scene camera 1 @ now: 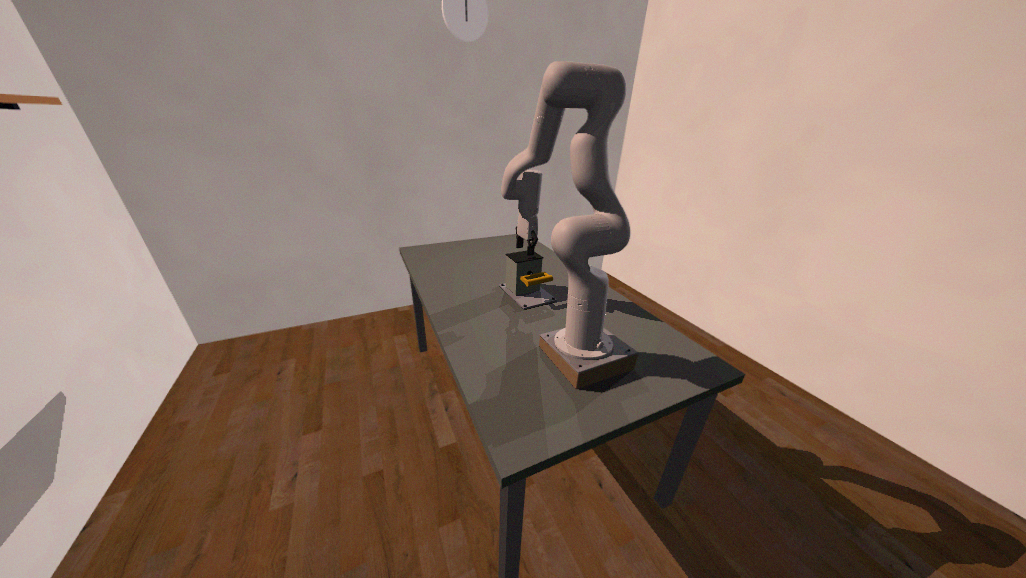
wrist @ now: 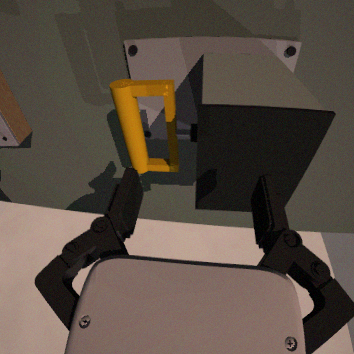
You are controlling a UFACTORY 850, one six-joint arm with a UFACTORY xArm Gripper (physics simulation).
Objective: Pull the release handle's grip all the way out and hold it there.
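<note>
The release handle [scene camera 1: 539,280] [wrist: 131,127] is a yellow rectangular loop with a thick round grip bar, on the side of a dark box [scene camera 1: 512,274] [wrist: 260,150]. In the wrist view a short dark rod [wrist: 185,132] spans the gap between loop and box. The box stands on a pale bolted base plate [wrist: 150,57]. My gripper [scene camera 1: 525,247] [wrist: 196,182] is open and empty, pointing down just above the box top. In the wrist view its left finger shows near the lower end of the grip bar, its right finger over the box. Contact cannot be told.
The grey-green table [scene camera 1: 488,387] carries the box and my arm's wood-sided base [scene camera 1: 606,371]. Part of that base [wrist: 15,120] shows at the wrist view's left edge. The handle side of the box faces the arm base. Walls stand behind and to the right of the table.
</note>
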